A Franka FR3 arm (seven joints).
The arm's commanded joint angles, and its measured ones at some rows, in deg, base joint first. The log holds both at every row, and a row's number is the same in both.
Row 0, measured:
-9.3, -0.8, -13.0, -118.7, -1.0, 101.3, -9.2
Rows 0 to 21, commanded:
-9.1, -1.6, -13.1, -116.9, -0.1, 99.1, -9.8
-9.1, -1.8, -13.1, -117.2, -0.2, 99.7, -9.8
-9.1, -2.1, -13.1, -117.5, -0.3, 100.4, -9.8
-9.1, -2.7, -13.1, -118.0, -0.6, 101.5, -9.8
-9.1, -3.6, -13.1, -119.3, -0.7, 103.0, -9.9
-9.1, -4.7, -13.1, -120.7, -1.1, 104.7, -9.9
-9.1, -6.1, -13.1, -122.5, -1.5, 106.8, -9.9
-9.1, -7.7, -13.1, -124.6, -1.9, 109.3, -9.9
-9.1, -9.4, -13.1, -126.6, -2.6, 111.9, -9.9
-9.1, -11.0, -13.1, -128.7, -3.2, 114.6, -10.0
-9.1, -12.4, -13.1, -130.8, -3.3, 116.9, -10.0
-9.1, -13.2, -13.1, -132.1, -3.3, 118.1, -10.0
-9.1, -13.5, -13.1, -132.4, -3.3, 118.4, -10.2
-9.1, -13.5, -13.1, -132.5, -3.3, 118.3, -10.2
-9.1, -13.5, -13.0, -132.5, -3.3, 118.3, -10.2
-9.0, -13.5, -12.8, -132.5, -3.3, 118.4, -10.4
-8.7, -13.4, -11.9, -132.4, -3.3, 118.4, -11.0
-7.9, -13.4, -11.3, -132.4, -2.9, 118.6, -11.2
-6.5, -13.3, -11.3, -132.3, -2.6, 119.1, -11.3
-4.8, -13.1, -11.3, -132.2, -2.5, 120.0, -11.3
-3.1, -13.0, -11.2, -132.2, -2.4, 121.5, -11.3
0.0, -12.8, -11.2, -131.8, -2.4, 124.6, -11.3
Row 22, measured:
-5.2, -11.3, -11.3, -131.3, -2.4, 119.5, -11.1
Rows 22 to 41, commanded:
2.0, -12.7, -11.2, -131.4, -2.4, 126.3, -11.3
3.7, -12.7, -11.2, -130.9, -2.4, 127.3, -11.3
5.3, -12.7, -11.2, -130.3, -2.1, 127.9, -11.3
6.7, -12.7, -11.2, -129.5, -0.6, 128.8, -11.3
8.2, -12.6, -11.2, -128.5, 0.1, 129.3, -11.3
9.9, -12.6, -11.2, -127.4, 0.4, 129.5, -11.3
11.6, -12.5, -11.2, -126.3, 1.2, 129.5, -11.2
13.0, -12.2, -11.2, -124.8, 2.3, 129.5, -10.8
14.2, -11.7, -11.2, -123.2, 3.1, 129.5, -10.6
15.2, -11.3, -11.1, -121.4, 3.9, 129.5, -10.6
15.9, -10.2, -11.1, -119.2, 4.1, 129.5, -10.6
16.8, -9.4, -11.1, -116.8, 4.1, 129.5, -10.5
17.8, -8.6, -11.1, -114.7, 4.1, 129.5, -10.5
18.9, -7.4, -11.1, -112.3, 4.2, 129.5, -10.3
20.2, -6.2, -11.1, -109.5, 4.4, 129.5, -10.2
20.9, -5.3, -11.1, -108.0, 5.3, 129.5, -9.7
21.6, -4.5, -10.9, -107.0, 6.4, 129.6, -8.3
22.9, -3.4, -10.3, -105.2, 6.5, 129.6, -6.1
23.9, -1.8, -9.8, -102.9, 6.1, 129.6, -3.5
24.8, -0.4, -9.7, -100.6, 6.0, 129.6, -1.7
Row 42, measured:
21.9, -5.4, -10.1, -108.9, 4.8, 129.5, -7.1
